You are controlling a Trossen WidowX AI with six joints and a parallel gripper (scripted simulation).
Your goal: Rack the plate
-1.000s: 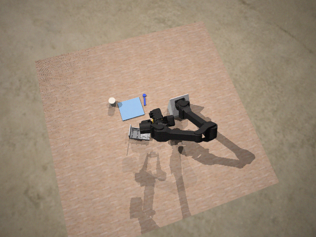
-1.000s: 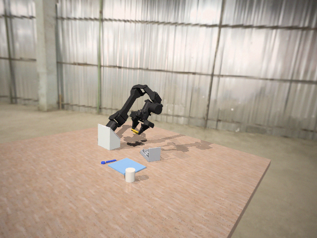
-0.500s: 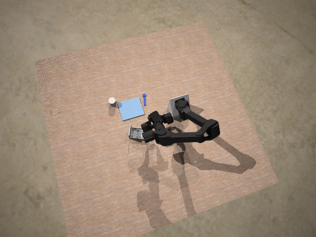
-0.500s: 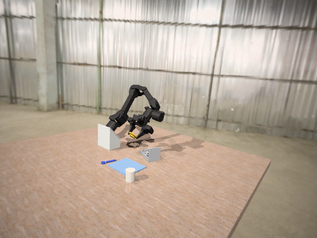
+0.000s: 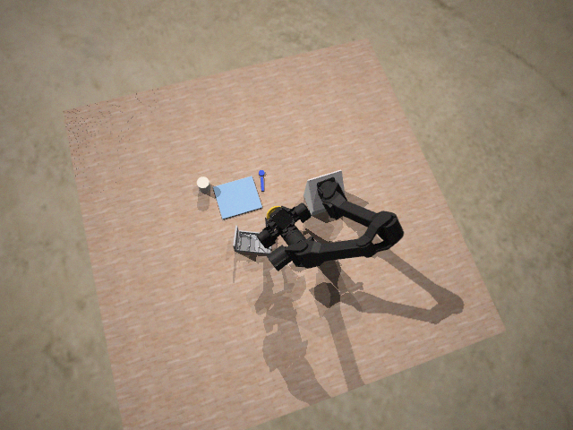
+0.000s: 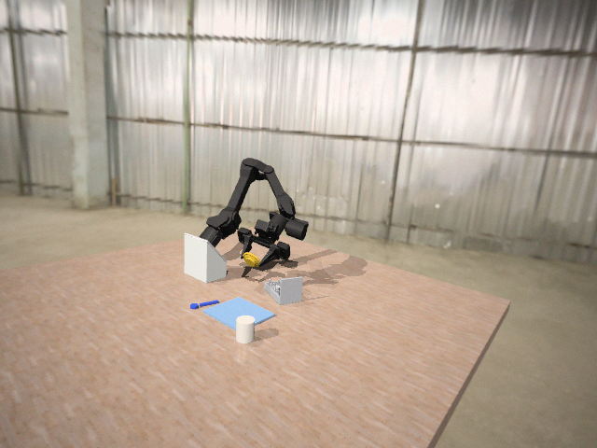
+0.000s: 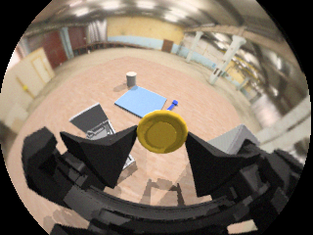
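The grey dish rack lies 9 cm ahead of my gripper tip, 7 cm below it and 5 cm to the left of it. Round my gripper tip: yellow plate: 1 cm to the left; blue spoon: 17 cm to the right, 9 cm below, 2 cm behind; light blue mat: 13 cm to the right, 10 cm below, 9 cm ahead.
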